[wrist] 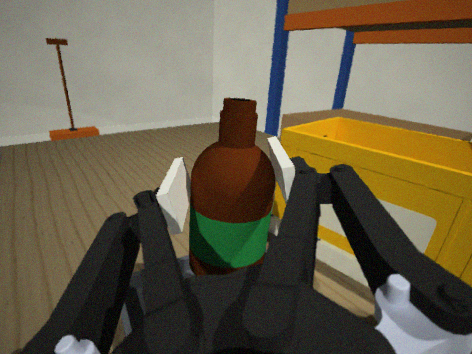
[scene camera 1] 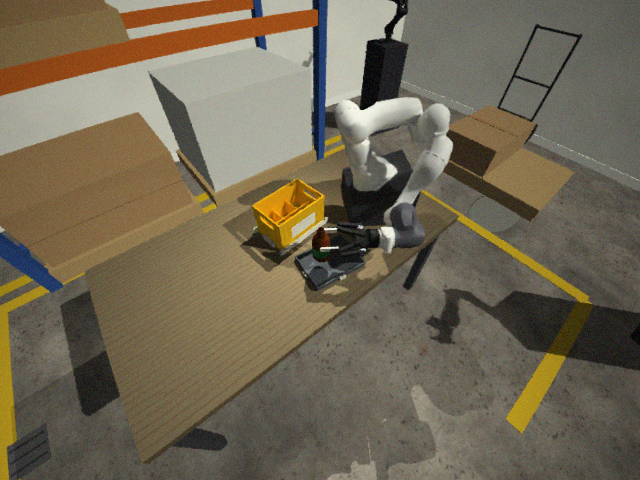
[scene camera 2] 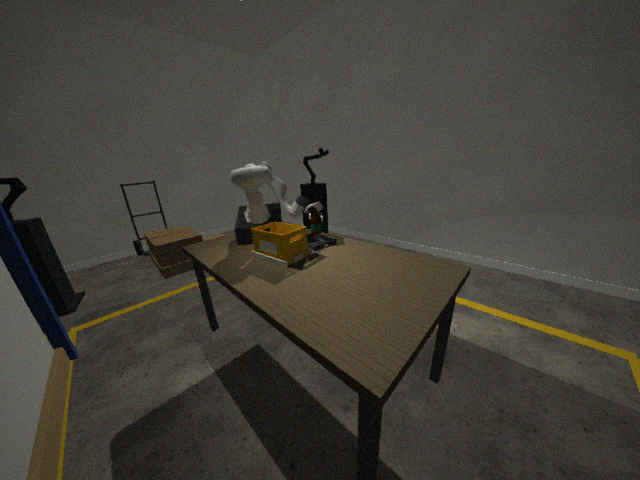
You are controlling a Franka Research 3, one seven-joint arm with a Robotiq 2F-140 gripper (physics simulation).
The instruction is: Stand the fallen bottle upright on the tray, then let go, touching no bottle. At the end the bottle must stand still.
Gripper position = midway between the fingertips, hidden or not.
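Gripper (wrist: pixel 228 163). Brown bottle (wrist: pixel 232 187).
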